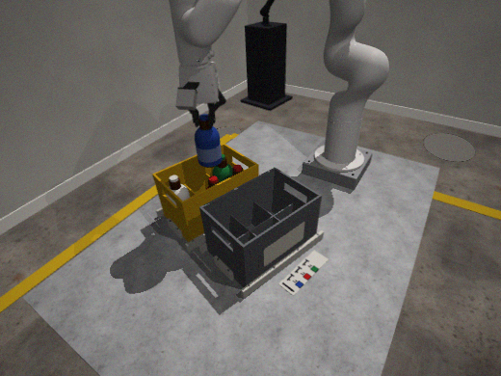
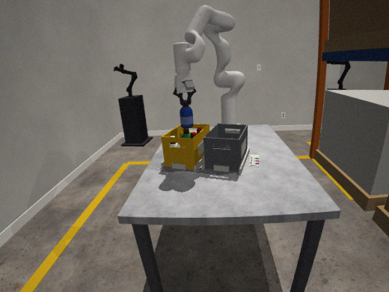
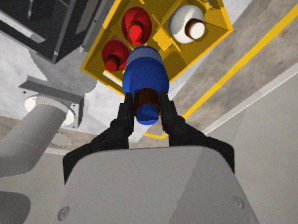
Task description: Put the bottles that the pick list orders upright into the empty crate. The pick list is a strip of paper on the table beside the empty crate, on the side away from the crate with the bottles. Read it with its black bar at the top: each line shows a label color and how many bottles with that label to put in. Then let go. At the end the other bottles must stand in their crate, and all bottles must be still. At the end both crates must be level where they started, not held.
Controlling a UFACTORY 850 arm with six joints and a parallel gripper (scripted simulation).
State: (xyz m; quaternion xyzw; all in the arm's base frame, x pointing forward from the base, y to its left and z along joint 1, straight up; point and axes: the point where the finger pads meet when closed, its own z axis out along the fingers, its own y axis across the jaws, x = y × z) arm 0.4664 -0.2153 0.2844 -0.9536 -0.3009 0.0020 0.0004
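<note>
Right now my hand is 70 mm above the blue-label bottle. The rest, counted from my hand: green-label bottle (80 mm behind, 30 mm to the right, 250 mm below); red bottle (30 mm ahead, 40 mm to the left, 250 mm below); yellow crate (20 mm ahead, 250 mm below).
</note>
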